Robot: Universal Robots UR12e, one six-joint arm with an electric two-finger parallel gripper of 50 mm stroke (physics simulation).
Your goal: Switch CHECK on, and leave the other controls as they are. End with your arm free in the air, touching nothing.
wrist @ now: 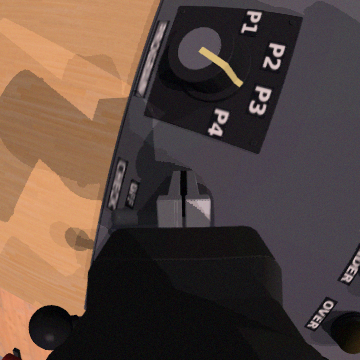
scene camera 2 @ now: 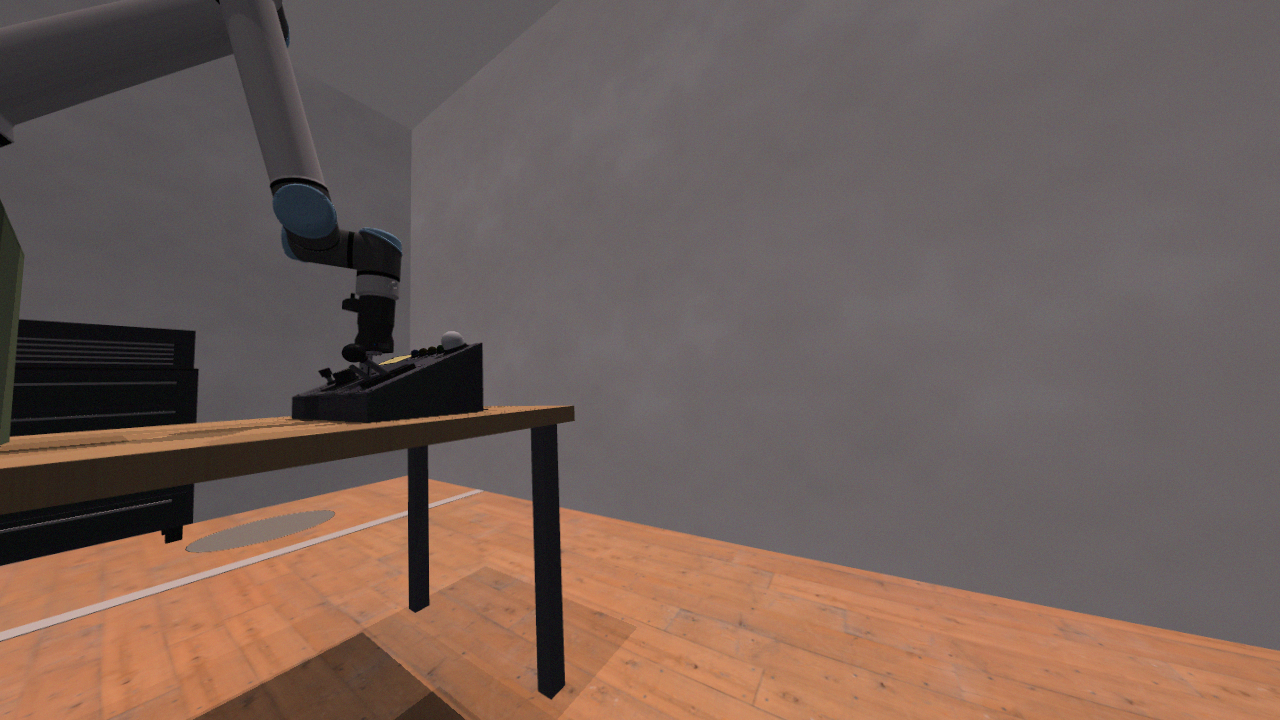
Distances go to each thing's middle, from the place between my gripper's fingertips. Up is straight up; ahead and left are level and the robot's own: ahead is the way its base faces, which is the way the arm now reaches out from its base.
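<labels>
Position of the dark sloped control console (scene camera 2: 448, 380): 4 cm to the left of my hand and 7 cm ahead of it.
</labels>
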